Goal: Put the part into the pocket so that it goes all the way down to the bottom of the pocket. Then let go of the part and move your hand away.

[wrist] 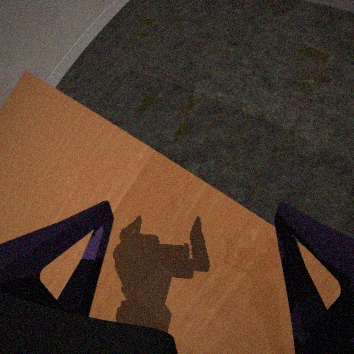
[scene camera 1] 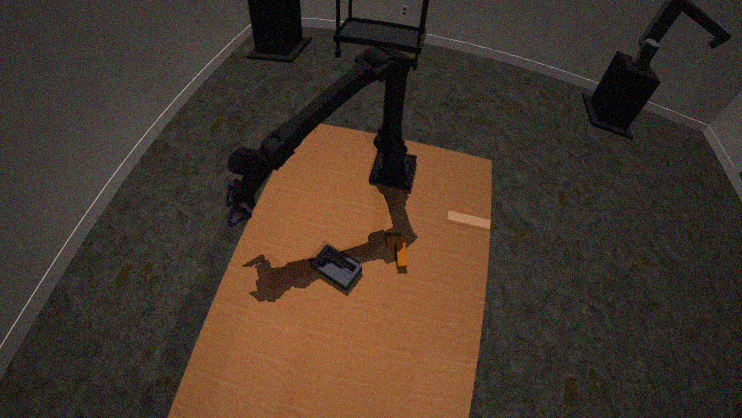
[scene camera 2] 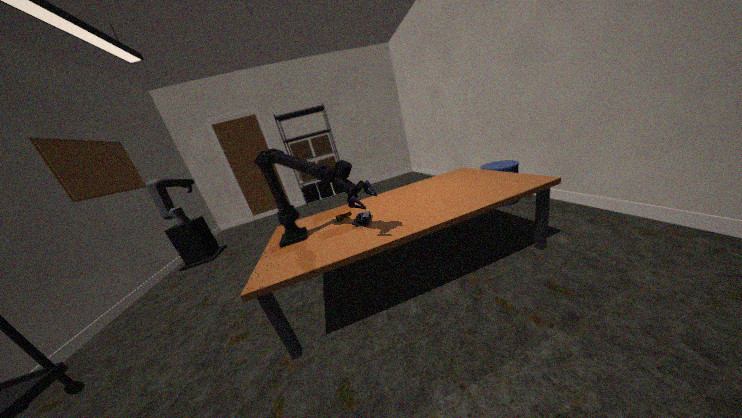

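Where they show: gripper, fingertip midpoint: (wrist: 191,210) (scene camera 1: 227,216) (scene camera 2: 371,201); arm's base, link origin: (scene camera 1: 393,167) (scene camera 2: 293,234).
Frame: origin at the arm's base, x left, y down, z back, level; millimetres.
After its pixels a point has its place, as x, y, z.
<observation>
The part, a small orange L-shaped piece (scene camera 1: 401,254) @[105, -2, -362] (scene camera 2: 342,216) @[84, 12, -339], lies on the table, partly in the arm's shadow. The pocket is in a dark grey rectangular block (scene camera 1: 330,277) @[-92, -2, -504] (scene camera 2: 362,218) @[-116, -2, -453], which sits on the table beside the part, apart from it; its opening faces up. My gripper (scene camera 1: 233,206) @[-418, -181, -484] (scene camera 2: 369,201) @[-418, -181, -484] (wrist: 191,210) @[-418, -181, -484] is open and empty, its two dark purple fingers wide apart. It hangs above the table's long edge, away from both part and block. The part and block do not show in the wrist view.
The wooden table (scene camera 1: 332,363) @[-11, 28, -765] (scene camera 2: 441,199) @[-160, 28, -986] (wrist: 60,165) @[-285, 28, -905] carries the arm's base (scene camera 1: 393,171) @[6, -22, -41] (scene camera 2: 293,236) @[-57, -9, -9]. A pale strip (scene camera 1: 468,219) shows on it. Another arm's pedestal (scene camera 1: 625,93) (scene camera 2: 192,240) and a blue drum (scene camera 2: 499,165) stand off the table.
</observation>
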